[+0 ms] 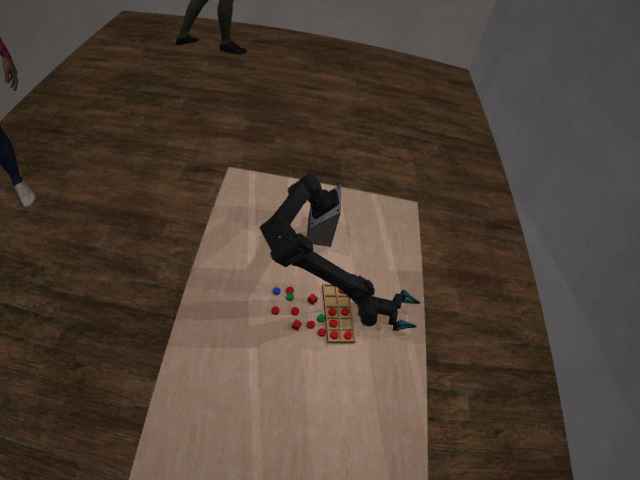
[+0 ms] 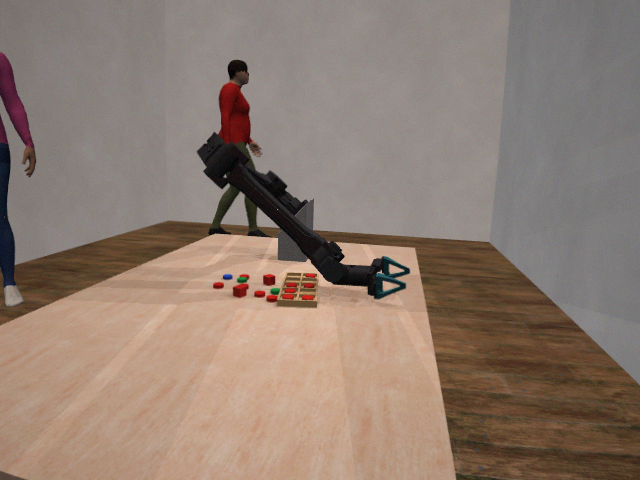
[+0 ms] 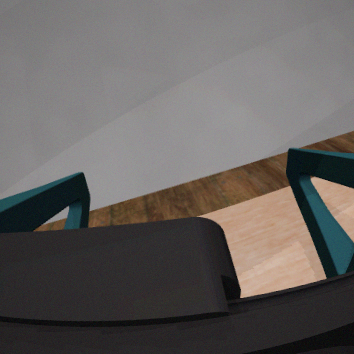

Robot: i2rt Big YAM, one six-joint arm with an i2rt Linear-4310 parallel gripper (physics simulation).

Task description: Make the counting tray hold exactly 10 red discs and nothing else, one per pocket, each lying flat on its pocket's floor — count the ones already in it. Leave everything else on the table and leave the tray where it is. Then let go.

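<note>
The tan counting tray (image 1: 341,341) (image 2: 297,304) lies on the table, two pockets wide. Several pockets hold a red disc, such as the near-left disc (image 1: 334,335) (image 2: 287,297) and near-right disc (image 1: 348,335) (image 2: 307,297). The right pocket beside the lone disc (image 1: 333,323) is empty; the arm hides part of the tray's right column. Several red discs lie left of the tray, including one (image 1: 322,332) (image 2: 271,298) close beside its near-left corner and another (image 1: 275,310) (image 2: 218,285) farther left. My gripper (image 1: 417,312) (image 2: 407,277) (image 3: 188,172) is open and empty, right of the tray, pointing sideways over the table's right side.
Left of the tray lie a blue disc (image 1: 276,290) (image 2: 227,276), a green disc (image 1: 290,297) (image 2: 241,280), another green disc (image 1: 321,318) (image 2: 275,291) beside the tray, and two red cubes (image 1: 312,298) (image 2: 239,290). The grey arm base (image 1: 323,230) (image 2: 292,248) stands behind. People stand beyond the table.
</note>
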